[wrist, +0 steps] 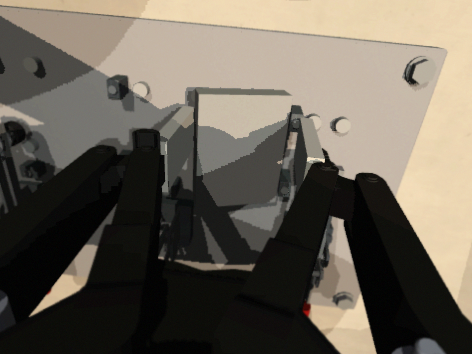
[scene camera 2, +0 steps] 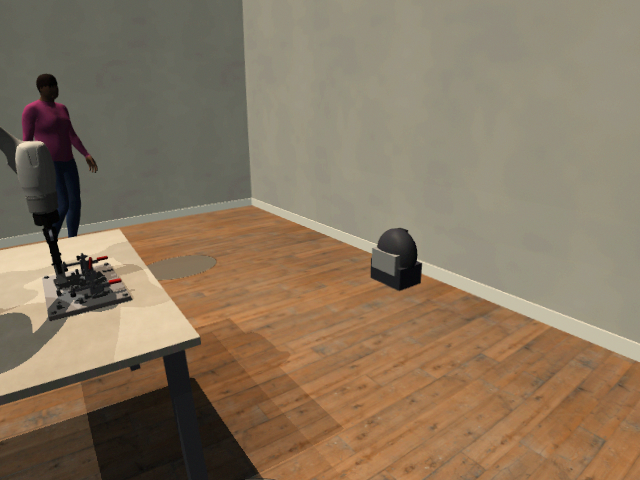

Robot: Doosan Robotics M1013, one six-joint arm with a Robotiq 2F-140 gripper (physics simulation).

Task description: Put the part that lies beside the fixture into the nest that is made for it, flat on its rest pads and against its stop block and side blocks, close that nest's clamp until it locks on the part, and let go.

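Frame: origin at the arm's base, x left, y ahead, z down, level; millimetres.
Seen in the pictures: gripper, fingertip midpoint: (wrist: 245, 132) (scene camera 2: 61, 278).
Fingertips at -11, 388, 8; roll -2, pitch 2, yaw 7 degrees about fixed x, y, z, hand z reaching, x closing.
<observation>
A point is followed by its place in that frame, as x, y, z.
The part, a grey rectangular block (wrist: 242, 117) @[-12, 376, 2], is between the finger pads in the wrist view, over the fixture plate (wrist: 280, 55) @[13, 344, 29] (scene camera 2: 77, 309) @[-239, 376, 30]. Small dark side blocks (wrist: 295, 121) @[21, 381, 5] (wrist: 285, 189) @[16, 430, 5] stand along its right side. Its lower end is in shadow, and its rest pads are hidden. My gripper (wrist: 245, 132) @[-11, 388, 8] (scene camera 2: 61, 279) @[-11, 388, 8] is shut on the part, pointing down at the left side of the fixture in the scene view. Clamps with red handles (scene camera 2: 114, 281) @[-201, 506, -6] (scene camera 2: 98, 258) @[20, 526, -19] stand right of the gripper there. A bit of red handle (wrist: 306, 310) @[32, 523, -18] shows below the right finger in the wrist view.
Bolt heads (wrist: 421, 70) @[99, 355, 22] (wrist: 343, 299) @[71, 556, 23] stand up at the plate's corners. A small dark block (wrist: 118, 87) @[-92, 357, 12] stands left of the part. The plate lies on a pale table (scene camera 2: 144, 330) @[-469, 485, 44]. A person (scene camera 2: 49, 129) stands behind the table; a dark rounded device (scene camera 2: 397, 248) is on the floor.
</observation>
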